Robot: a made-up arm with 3 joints. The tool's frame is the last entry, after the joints.
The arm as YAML. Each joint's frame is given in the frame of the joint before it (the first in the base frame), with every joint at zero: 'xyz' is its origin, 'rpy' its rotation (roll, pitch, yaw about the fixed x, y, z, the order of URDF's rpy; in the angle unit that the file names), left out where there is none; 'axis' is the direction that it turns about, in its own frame. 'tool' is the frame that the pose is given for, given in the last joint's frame.
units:
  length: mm
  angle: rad
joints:
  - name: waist
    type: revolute
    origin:
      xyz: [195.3, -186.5, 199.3]
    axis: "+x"
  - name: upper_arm
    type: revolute
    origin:
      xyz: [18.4, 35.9, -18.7]
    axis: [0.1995, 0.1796, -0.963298]
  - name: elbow
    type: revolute
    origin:
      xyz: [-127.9, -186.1, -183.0]
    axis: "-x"
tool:
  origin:
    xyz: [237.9, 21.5, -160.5]
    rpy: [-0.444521, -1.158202, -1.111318]
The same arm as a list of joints. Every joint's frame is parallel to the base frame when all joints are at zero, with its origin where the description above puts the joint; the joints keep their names.
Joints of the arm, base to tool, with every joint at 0 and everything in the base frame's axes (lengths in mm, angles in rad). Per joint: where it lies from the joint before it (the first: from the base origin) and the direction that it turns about. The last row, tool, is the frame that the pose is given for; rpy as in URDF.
waist: axis +x origin 195.3 -186.5 199.3
upper_arm: axis 0.1995 0.1796 -0.963298 origin 18.4 35.9 -18.7
elbow: axis -x origin -127.9 -186.1 -183.0
tool: origin 237.9 21.5 -160.5 rpy -0.4445 -1.1582 -1.1113

